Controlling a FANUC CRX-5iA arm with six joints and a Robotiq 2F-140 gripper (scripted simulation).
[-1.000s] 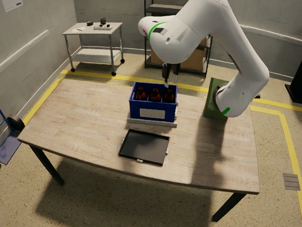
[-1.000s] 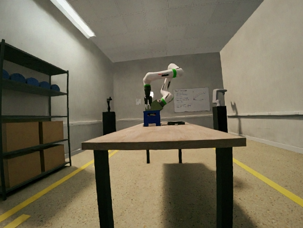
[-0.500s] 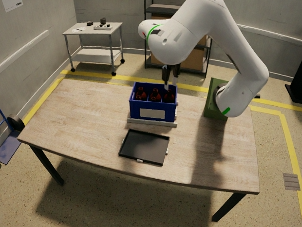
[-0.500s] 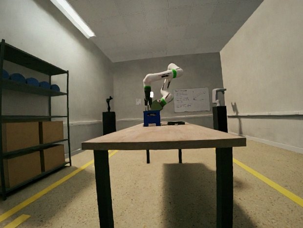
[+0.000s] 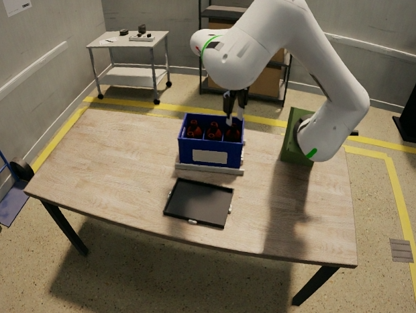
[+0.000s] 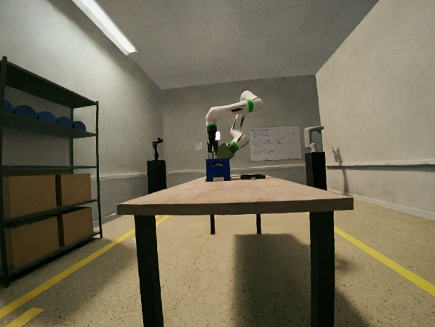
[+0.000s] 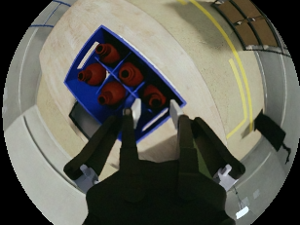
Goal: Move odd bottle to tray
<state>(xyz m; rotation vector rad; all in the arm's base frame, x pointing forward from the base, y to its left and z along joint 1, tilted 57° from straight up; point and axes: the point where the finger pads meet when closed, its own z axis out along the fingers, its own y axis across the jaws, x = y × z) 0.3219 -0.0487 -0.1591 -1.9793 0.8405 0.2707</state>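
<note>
Right now the bottle is 130 mm below my hand, 90 mm ahead of it and 10 mm to the left of it. From my hand the other things lie so: dark tray (330 mm to the left, 200 mm below, 90 mm ahead); then blue crate (130 mm below, 90 mm ahead, 50 mm to the left).
</note>
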